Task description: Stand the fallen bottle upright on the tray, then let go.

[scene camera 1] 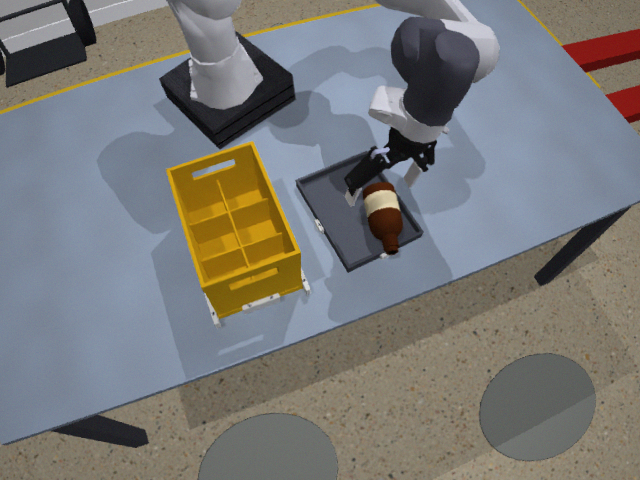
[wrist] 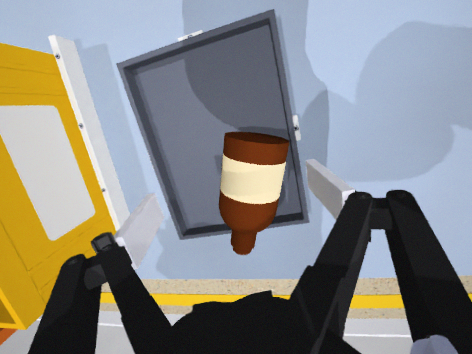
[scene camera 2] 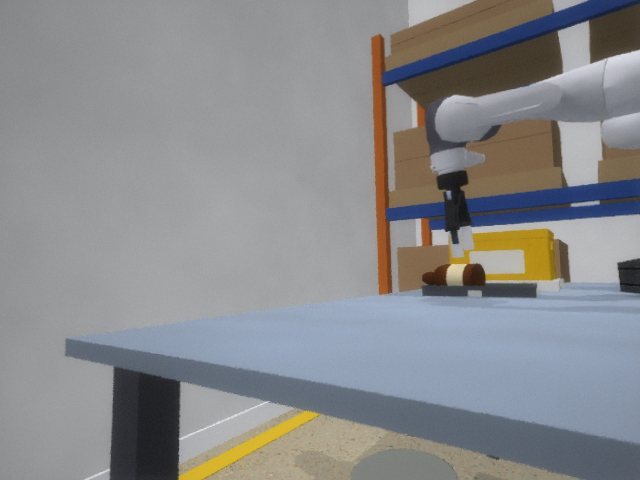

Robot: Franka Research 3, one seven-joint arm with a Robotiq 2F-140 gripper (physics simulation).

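Note:
The brown bottle [scene camera 1: 383, 209] [scene camera 2: 455, 274] [wrist: 251, 185] with a cream label lies on its side on the dark grey tray [scene camera 1: 338, 229] [scene camera 2: 509, 290] [wrist: 170, 125]. Its neck reaches over the tray's rim toward the table's front edge, and its base points back toward the robot. My gripper [scene camera 1: 381, 186] [scene camera 2: 461, 244] [wrist: 232, 190] is open and empty. It hangs a little above the bottle, with its pale fingertips apart. In the wrist view the bottle shows between the two fingers, nearer the right one.
A yellow crate [scene camera 1: 297, 268] [scene camera 2: 542, 258] [wrist: 75, 150] with compartments stands beside the tray, with white brackets at its foot. Small white brackets sit at the tray's sides. The black robot base [scene camera 1: 227, 126] stands behind the crate. A shelf rack [scene camera 2: 379, 155] with cardboard boxes stands in the background.

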